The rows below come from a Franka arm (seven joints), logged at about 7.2 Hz.
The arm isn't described. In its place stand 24 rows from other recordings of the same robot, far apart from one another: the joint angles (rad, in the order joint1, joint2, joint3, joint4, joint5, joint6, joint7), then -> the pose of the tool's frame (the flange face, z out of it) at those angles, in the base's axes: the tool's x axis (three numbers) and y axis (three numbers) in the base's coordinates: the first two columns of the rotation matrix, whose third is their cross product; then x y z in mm.
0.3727, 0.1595, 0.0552, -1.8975, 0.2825, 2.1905, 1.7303 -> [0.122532 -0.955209 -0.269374 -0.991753 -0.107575 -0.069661 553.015 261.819 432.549]
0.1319, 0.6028, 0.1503, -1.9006, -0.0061, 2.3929, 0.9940 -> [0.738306 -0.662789 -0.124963 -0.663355 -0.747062 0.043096 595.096 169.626 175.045]
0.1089, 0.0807, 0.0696, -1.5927, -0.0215, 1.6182, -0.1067 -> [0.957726 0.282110 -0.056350 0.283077 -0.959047 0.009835 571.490 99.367 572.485]
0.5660, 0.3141, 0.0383, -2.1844, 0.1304, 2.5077, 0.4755 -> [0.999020 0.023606 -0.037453 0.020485 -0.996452 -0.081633 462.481 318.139 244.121]
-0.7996, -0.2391, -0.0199, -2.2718, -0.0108, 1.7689, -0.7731 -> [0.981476 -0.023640 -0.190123 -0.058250 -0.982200 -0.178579 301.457 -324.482 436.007]
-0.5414, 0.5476, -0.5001, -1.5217, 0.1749, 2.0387, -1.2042 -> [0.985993 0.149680 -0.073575 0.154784 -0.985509 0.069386 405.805 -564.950 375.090]
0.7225, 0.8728, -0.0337, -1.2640, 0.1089, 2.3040, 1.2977 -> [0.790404 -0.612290 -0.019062 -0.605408 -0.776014 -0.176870 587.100 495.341 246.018]
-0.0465, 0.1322, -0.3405, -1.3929, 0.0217, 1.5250, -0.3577 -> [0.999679 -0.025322 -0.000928 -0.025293 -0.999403 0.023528 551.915 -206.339 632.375]
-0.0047, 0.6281, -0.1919, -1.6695, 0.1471, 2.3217, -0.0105 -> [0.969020 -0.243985 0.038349 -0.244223 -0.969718 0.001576 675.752 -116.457 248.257]
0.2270, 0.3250, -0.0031, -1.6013, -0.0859, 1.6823, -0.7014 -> [0.559469 0.794127 -0.237394 0.800442 -0.592002 -0.093949 613.590 131.428 425.053]
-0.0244, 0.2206, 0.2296, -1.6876, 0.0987, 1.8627, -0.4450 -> [0.817265 0.575803 0.022967 0.572453 -0.806645 -0.147041 609.176 124.314 467.184]
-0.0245, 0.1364, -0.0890, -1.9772, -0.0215, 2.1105, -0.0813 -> [0.999778 -0.020398 -0.005269 -0.020230 -0.999340 0.030168 580.037 -65.826 400.193]
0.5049, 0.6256, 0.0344, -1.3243, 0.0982, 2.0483, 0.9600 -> [0.892568 -0.449455 -0.036233 -0.449785 -0.881778 -0.141990 632.898 378.361 378.084]
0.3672, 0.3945, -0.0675, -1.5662, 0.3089, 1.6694, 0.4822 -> [0.900745 -0.217868 -0.375755 -0.270499 -0.958234 -0.092832 600.488 221.959 399.609]
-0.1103, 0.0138, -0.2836, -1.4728, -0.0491, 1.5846, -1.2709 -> [0.641389 0.766919 -0.021344 0.763974 -0.635876 0.109568 515.997 -218.678 664.910]
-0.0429, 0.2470, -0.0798, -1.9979, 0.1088, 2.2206, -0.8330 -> [0.798922 0.600604 0.031610 0.601307 -0.796563 -0.062594 590.378 -67.817 335.423]
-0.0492, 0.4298, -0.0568, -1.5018, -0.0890, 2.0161, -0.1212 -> [0.995803 0.060161 0.068976 0.051896 -0.991903 0.115907 688.000 -72.574 429.054]
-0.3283, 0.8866, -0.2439, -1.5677, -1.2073, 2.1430, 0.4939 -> [0.948950 -0.227558 -0.218431 0.081401 -0.492364 0.866575 565.102 -385.636 133.925]
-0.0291, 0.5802, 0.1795, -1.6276, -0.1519, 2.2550, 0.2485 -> [0.997392 -0.036632 0.062185 -0.037323 -0.999253 0.009983 688.350 83.894 292.428]
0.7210, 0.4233, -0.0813, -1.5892, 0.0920, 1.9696, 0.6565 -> [0.996853 -0.047277 -0.063626 -0.048253 -0.998739 -0.013891 530.629 410.469 387.823]
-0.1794, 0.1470, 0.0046, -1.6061, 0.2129, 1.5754, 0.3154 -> [0.856839 -0.460031 -0.232804 -0.498089 -0.855202 -0.143306 583.545 -80.346 526.536]
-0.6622, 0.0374, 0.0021, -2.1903, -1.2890, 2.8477, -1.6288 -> [-0.342940 0.550259 -0.761319 0.854908 0.518680 -0.010211 472.958 -302.421 410.148]
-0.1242, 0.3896, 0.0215, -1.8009, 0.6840, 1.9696, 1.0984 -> [0.010625 -0.802442 -0.596635 -0.999266 -0.030476 0.023193 628.520 -24.810 326.619]
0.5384, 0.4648, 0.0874, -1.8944, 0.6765, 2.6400, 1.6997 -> [-0.049392 -0.873779 -0.483808 -0.994298 0.088852 -0.058962 542.466 367.154 282.309]
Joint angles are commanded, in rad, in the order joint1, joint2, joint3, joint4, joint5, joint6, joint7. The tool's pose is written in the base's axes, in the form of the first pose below.
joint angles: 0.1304 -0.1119 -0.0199 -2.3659 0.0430 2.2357 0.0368
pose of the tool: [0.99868 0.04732 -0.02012 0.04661 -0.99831 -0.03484 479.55 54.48 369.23]
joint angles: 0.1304 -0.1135 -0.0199 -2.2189 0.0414 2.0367 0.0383
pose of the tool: [0.99607 0.05362 -0.07044 0.05124 -0.99807 -0.03519 495.82 57.22 418.90]
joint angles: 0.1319 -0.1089 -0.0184 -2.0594 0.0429 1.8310 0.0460
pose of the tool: [0.99104 0.05599 -0.12127 0.05194 -0.99799 -0.03629 505.90 60.93 473.73]
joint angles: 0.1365 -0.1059 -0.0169 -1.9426 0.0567 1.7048 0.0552
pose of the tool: [0.98930 0.05613 -0.13467 0.04991 -0.99755 -0.04911 509.75 66.36 517.15]
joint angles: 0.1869 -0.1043 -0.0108 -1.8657 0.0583 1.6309 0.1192
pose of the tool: [0.98930 0.05214 -0.13625 0.04676 -0.99800 -0.04243 506.22 95.87 546.76]
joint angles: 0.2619 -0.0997 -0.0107 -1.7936 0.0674 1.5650 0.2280
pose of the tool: [0.98983 0.02179 -0.14056 0.01673 -0.99917 -0.03709 497.49 134.91 573.19]
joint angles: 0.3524 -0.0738 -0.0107 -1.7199 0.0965 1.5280 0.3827
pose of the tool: [0.98863 -0.03868 -0.14529 -0.04579 -0.99789 -0.04593 489.17 185.09 591.50]
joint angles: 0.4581 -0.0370 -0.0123 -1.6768 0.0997 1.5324 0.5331
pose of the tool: [0.98604 -0.08551 -0.14285 -0.09089 -0.99536 -0.03153 478.56 240.74 592.40]
